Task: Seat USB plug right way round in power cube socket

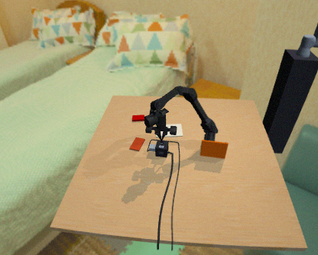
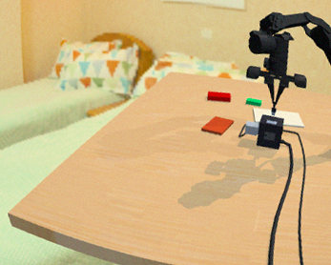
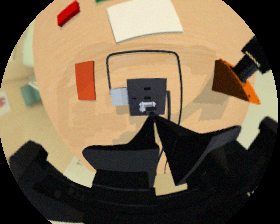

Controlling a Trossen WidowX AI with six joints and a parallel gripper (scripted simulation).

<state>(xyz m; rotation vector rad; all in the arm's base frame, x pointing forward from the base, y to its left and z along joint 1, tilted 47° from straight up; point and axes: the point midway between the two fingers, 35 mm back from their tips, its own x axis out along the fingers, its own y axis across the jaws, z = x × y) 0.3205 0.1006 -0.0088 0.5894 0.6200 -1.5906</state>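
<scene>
My gripper tip is 2 cm above the USB plug. Round my gripper tip: grey USB socket: 6 cm below; then orange-red tile: 18 cm ahead, 13 cm below, 8 cm to the right; then white sheet: 25 cm to the right, 13 cm below, 3 cm behind.
</scene>
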